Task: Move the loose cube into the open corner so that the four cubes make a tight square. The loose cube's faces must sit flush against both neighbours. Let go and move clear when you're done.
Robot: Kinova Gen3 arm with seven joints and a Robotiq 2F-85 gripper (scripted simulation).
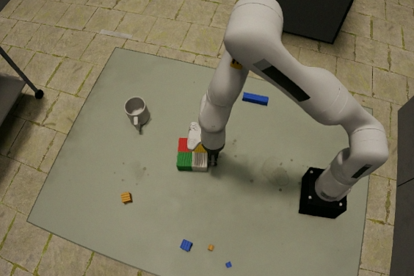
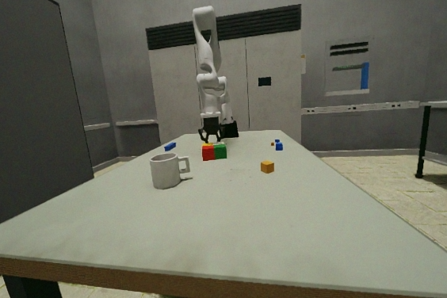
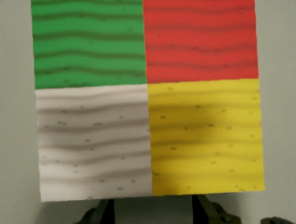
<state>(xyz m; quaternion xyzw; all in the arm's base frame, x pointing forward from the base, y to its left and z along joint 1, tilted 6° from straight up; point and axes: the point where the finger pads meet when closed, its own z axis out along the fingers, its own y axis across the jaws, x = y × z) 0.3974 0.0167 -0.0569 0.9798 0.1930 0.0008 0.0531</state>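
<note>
The white cube lies 30 mm ahead of my hand, 40 mm to the left of it and 10 mm below it. The rest, counted from my hand: green cube (80 mm ahead, 60 mm to the left, 10 mm below); yellow cube (50 mm ahead, 10 mm to the right, 10 mm below); red cube (100 mm ahead, 10 mm to the left, 10 mm below).
</note>
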